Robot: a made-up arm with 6 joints.
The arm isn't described. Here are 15 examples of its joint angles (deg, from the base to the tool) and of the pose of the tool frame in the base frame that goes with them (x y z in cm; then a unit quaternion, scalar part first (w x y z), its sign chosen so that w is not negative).
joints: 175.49 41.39 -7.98 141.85 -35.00 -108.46
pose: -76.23 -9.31 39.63 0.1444 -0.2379 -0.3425 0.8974
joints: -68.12 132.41 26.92 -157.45 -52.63 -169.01
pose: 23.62 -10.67 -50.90 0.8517 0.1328 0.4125 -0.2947
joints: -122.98 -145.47 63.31 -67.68 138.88 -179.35
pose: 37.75 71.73 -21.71 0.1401 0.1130 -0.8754 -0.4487
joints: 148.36 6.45 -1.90 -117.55 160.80 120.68
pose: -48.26 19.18 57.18 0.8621 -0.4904 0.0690 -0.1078
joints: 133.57 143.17 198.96 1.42 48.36 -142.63
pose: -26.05 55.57 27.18 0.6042 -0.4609 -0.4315 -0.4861
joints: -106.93 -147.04 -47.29 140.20 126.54 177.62
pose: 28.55 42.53 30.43 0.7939 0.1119 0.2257 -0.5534
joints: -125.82 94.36 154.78 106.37 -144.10 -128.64
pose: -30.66 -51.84 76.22 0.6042 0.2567 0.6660 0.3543
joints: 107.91 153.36 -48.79 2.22 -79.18 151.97
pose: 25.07 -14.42 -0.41 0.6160 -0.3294 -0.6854 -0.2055
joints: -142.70 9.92 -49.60 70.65 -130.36 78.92
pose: -43.14 -24.77 48.48 0.1312 0.6944 0.5712 0.4176
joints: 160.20 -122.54 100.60 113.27 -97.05 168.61
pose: 60.71 -30.01 -45.23 0.6469 -0.2601 -0.1273 0.7054
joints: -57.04 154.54 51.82 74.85 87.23 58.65
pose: 12.19 -28.14 -69.58 0.9026 -0.3953 -0.0165 0.1700
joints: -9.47 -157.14 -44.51 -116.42 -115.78 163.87
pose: -21.18 12.30 31.88 0.2601 0.6315 0.7159 -0.1451
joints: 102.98 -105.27 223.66 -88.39 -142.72 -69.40
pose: 4.88 -18.74 -26.33 0.1710 0.5033 -0.8401 0.1080
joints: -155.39 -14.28 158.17 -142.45 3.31 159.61
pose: 60.27 10.66 98.02 0.1270 0.9611 0.2139 0.1201
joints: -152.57 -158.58 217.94 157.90 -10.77 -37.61
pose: -13.90 -27.50 0.88 0.0941 0.2808 -0.7973 0.5259
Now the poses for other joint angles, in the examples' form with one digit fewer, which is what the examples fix.
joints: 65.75 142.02 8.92 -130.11 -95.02 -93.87
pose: -16.1 -5.3 -37.4 0.362 -0.361 -0.289 0.810
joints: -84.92 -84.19 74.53 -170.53 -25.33 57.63
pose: 10.6 97.4 54.9 0.573 -0.403 -0.372 0.609
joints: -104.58 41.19 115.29 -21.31 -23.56 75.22
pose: -31.3 -48.3 113.0 0.361 -0.603 0.098 -0.705
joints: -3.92 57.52 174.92 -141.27 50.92 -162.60
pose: 33.8 12.9 105.7 0.761 -0.168 -0.456 -0.431
